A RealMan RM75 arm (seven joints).
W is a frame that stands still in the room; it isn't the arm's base.
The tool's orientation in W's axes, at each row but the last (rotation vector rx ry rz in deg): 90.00, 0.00, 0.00; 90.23, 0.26, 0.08; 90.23, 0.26, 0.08; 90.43, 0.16, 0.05; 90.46, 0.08, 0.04; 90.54, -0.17, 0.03; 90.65, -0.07, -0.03; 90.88, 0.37, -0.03; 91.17, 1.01, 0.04; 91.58, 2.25, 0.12; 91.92, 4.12, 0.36; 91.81, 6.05, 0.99
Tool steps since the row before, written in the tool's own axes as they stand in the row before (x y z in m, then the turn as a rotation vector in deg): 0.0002, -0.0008, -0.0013, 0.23, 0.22, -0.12; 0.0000, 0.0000, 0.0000, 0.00, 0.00, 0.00; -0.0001, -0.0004, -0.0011, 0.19, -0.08, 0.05; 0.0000, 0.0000, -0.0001, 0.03, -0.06, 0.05; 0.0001, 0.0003, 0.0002, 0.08, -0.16, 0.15; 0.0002, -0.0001, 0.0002, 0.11, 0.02, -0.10; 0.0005, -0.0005, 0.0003, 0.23, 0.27, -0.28; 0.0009, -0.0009, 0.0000, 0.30, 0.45, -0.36; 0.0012, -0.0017, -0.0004, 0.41, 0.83, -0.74; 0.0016, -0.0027, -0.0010, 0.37, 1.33, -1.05; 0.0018, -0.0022, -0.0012, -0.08, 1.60, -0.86; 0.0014, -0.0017, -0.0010, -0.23, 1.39, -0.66
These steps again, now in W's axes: 0.0002, 0.0013, -0.0008, 0.23, 0.12, 0.22; 0.0000, 0.0000, 0.0000, 0.00, 0.00, 0.00; -0.0001, 0.0011, -0.0004, 0.19, -0.05, -0.08; 0.0000, 0.0001, 0.0000, 0.03, -0.05, -0.06; 0.0001, -0.0002, 0.0003, 0.08, -0.15, -0.16; 0.0002, -0.0002, -0.0001, 0.11, 0.10, 0.02; 0.0005, -0.0003, -0.0005, 0.23, 0.28, 0.27; 0.0009, 0.0000, -0.0009, 0.30, 0.35, 0.45; 0.0012, 0.0004, -0.0017, 0.41, 0.73, 0.84; 0.0015, 0.0011, -0.0027, 0.37, 1.02, 1.35; 0.0016, 0.0014, -0.0022, -0.05, 0.80, 1.63; 0.0012, 0.0012, -0.0017, -0.20, 0.60, 1.42
